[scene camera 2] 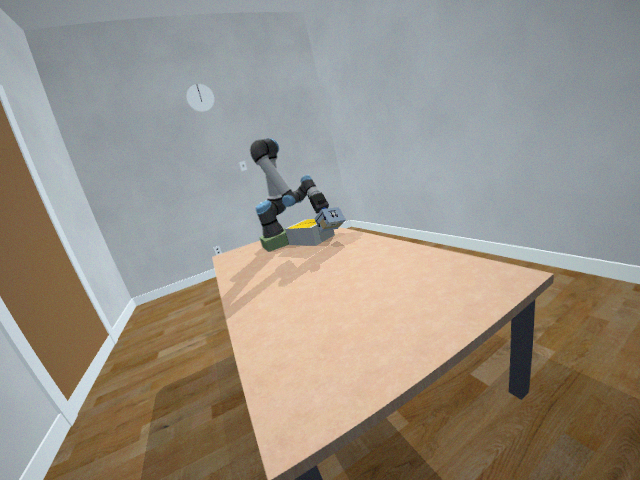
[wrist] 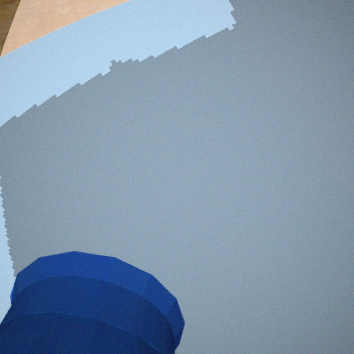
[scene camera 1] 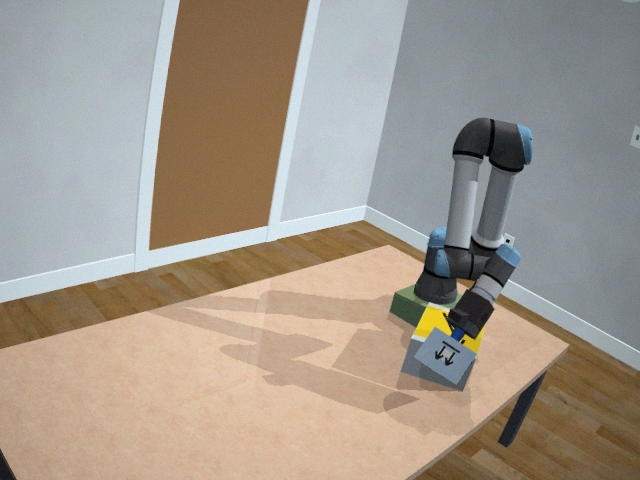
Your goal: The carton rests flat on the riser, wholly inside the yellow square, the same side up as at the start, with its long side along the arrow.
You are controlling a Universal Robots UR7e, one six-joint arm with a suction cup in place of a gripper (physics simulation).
The suction cup [wrist: 72, 295] holds a carton [scene camera 1: 440, 352]; nothing else touches it. Also in view: a riser [scene camera 1: 435, 315].
The carton shows as well in the wrist view [wrist: 203, 149]. The riser shows as well in scene camera 2 [scene camera 2: 305, 233]. The wrist view does not show the riser: it is out of frame.
